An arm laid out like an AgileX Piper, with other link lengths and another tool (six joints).
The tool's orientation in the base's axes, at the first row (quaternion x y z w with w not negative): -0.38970 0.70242 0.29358 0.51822
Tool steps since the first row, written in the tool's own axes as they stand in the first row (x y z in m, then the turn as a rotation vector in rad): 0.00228 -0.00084 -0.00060 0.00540 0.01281 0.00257; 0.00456 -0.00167 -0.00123 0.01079 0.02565 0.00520; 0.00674 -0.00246 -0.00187 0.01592 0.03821 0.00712; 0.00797 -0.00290 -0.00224 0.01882 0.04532 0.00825; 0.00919 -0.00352 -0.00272 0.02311 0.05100 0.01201; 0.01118 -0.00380 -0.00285 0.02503 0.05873 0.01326; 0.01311 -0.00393 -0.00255 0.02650 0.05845 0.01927; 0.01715 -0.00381 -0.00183 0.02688 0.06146 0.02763
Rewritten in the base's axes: 0.00005 -0.00148 -0.00201 -0.01049 0.00750 -0.00580; 0.00008 -0.00299 -0.00402 -0.02097 0.01506 -0.01162; 0.00009 -0.00445 -0.00593 -0.03152 0.02196 -0.01698; 0.00008 -0.00529 -0.00700 -0.03748 0.02590 -0.02002; 0.00018 -0.00630 -0.00803 -0.04112 0.03090 -0.02517; 0.00003 -0.00704 -0.00990 -0.04739 0.03551 -0.02730; -0.00001 -0.00733 -0.01184 -0.04438 0.03991 -0.03046; -0.00040 -0.00766 -0.01591 -0.04283 0.04822 -0.03322
